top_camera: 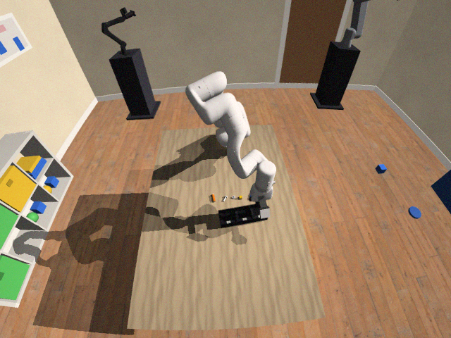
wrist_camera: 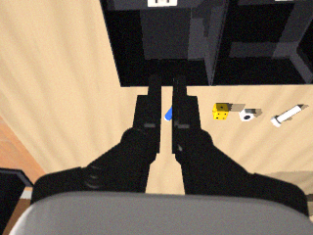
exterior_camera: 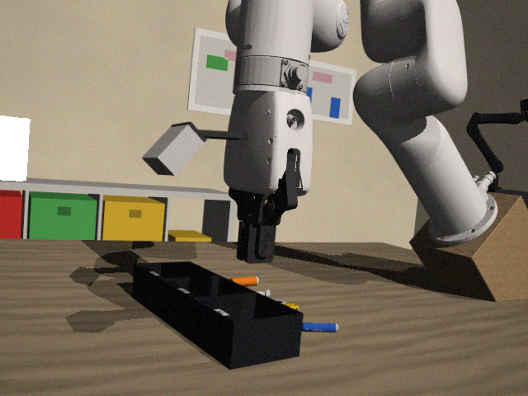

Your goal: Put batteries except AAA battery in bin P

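Now: hand 24 cm to the left of the orange battery, 11 cm above it and 9 cm past it. Round my hand: blue battery (11 cm below, 11 cm behind, 3 cm to the right); then yellow die (10 cm below, 10 cm behind, 9 cm to the right); then black three-compartment bin (9 cm below, 8 cm to the right, 2 cm ahead).
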